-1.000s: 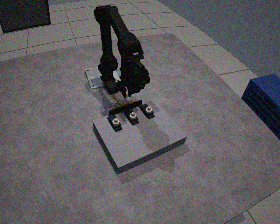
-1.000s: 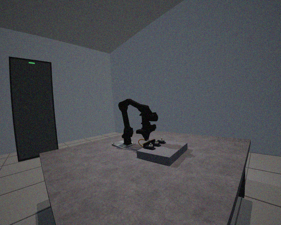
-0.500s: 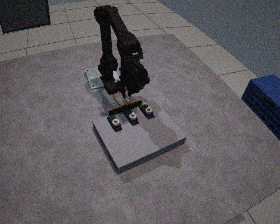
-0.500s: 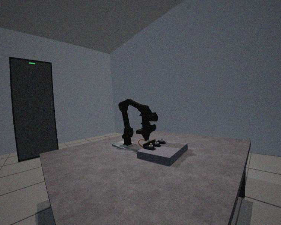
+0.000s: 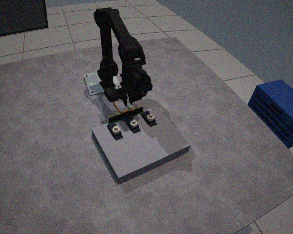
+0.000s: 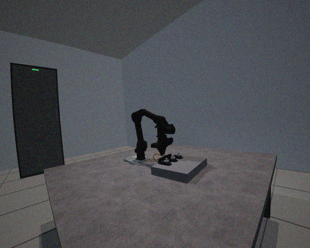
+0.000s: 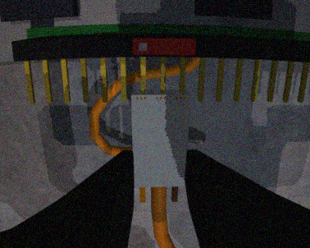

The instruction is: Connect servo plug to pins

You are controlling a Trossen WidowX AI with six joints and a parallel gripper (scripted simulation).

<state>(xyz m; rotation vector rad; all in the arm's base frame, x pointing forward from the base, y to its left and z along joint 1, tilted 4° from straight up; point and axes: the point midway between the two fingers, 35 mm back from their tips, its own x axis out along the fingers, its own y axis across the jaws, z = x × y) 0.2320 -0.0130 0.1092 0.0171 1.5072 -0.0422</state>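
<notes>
The red band is 4 cm ahead of my gripper tip. Also, from my gripper tip: pale dot: 4 cm ahead; then grey holder block: 20 cm ahead, 4 cm to the right, 4 cm below; then pin row: 4 cm ahead, 3 cm to the right, 1 cm below.
</notes>
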